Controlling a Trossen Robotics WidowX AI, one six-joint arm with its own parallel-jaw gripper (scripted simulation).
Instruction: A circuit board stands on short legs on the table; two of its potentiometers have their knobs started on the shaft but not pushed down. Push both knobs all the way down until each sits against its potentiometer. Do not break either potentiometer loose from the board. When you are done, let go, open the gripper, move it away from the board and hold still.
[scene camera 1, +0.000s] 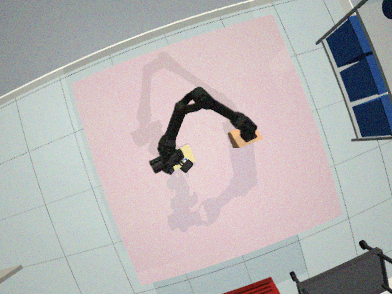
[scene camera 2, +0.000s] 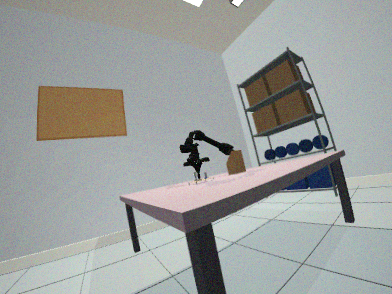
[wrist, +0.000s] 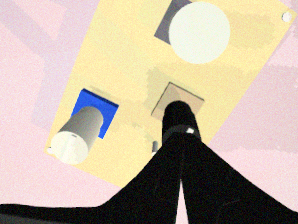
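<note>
You've got the gripper (wrist: 181, 141) showing there, along with a white knob (wrist: 71, 145) and a tan potentiometer (wrist: 172, 91).
</note>
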